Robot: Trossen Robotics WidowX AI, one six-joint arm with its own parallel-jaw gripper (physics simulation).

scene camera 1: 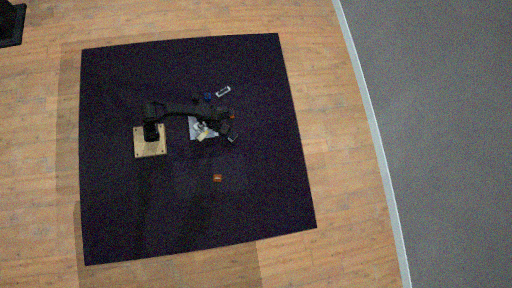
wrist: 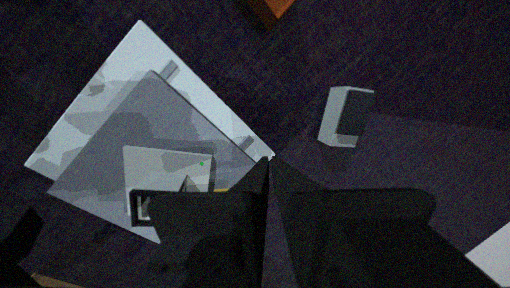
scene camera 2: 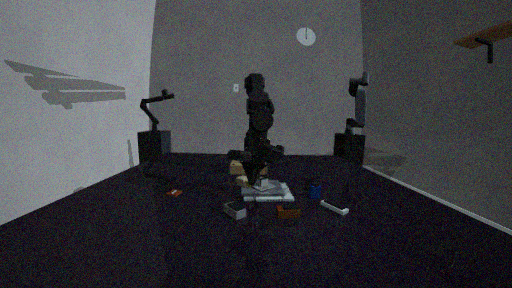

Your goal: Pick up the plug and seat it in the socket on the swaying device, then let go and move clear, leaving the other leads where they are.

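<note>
The device has a white base (scene camera 2: 267,198) (wrist: 135,42), a tilted grey plate (wrist: 145,112) above it and a pale box (wrist: 150,160) with a green light on top. The dark fingers cover part of that box, and the socket opening cannot be made out clearly. A beige block with a yellow end, seemingly the plug (scene camera 1: 202,135) (scene camera 2: 242,180), lies at the device's side. In the wrist view a yellow sliver (wrist: 221,190) of it shows behind the fingers. My gripper (scene camera 2: 254,185) (wrist: 269,161) is shut with its tips together, holding nothing visible, low over the device's edge.
A light-grey housing (scene camera 1: 233,137) (scene camera 2: 235,210) (wrist: 331,117), an orange one (scene camera 1: 232,116) (scene camera 2: 289,213) (wrist: 277,7), a white one (scene camera 1: 223,91) (scene camera 2: 334,207) and a blue block (scene camera 1: 207,96) (scene camera 2: 315,191) surround the device. An orange-red piece (scene camera 1: 217,178) (scene camera 2: 174,192) lies farther off.
</note>
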